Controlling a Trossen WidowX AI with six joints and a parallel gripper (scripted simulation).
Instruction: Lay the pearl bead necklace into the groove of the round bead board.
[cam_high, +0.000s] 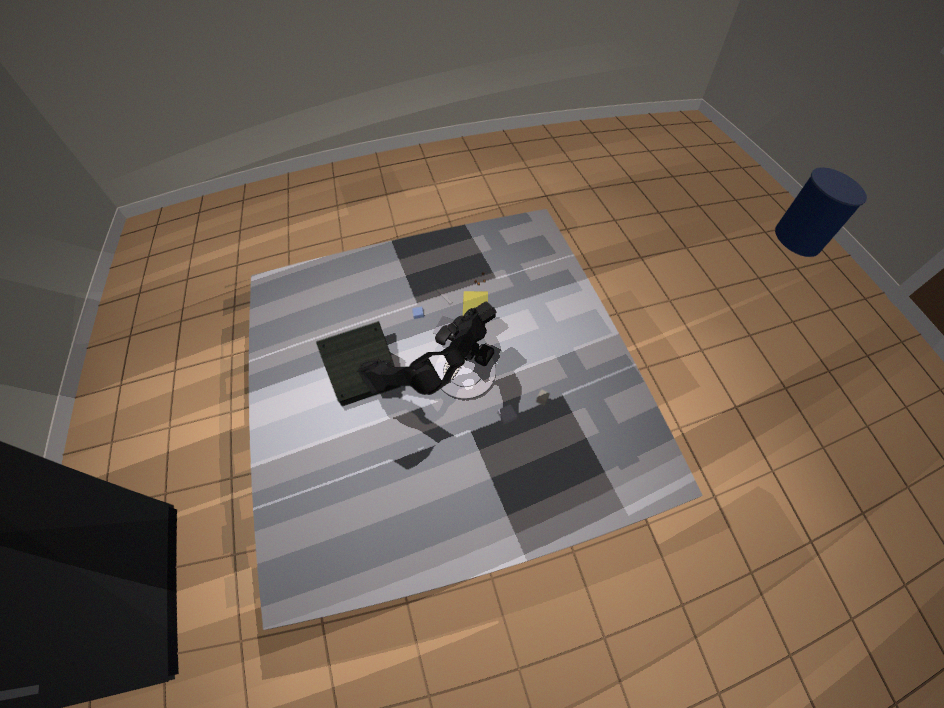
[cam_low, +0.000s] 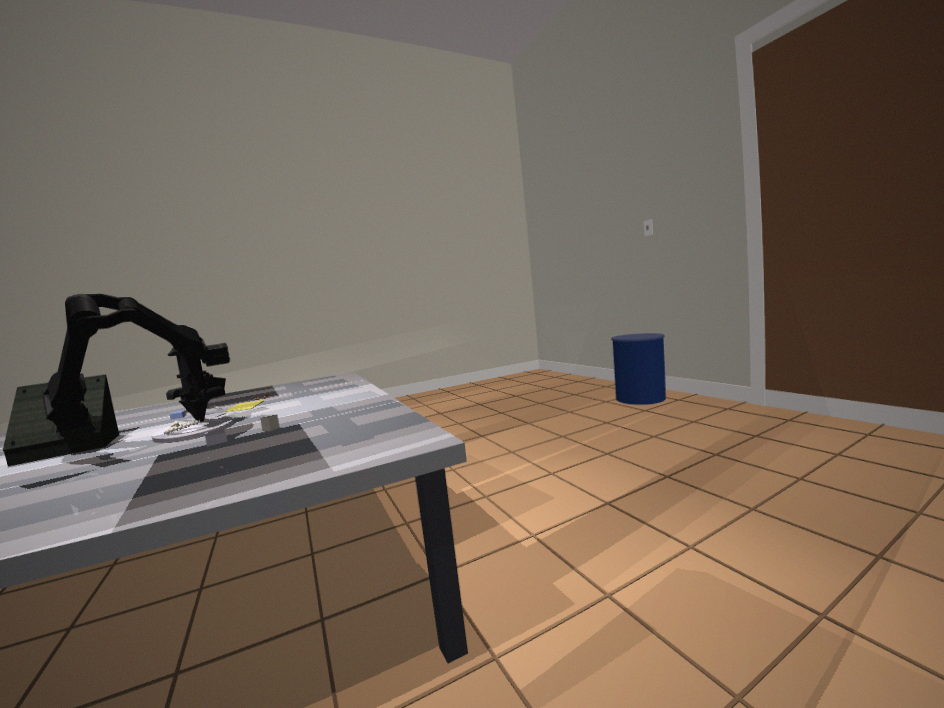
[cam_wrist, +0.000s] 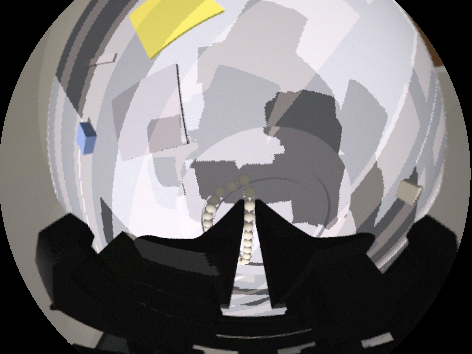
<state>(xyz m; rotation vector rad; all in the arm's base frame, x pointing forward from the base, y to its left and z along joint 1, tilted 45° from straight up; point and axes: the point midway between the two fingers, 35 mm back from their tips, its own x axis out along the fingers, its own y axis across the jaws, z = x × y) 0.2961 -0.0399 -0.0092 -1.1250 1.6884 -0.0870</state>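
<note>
My gripper tip is 10 mm past the round bead board, 40 mm to the left of it and 10 mm above it. The rest, counted from my gripper tip: yellow pad 120 mm ahead, 210 mm to the left, 10 mm below; grey card 140 mm to the left, 10 mm below; white block 50 mm ahead, 230 mm to the right.
</note>
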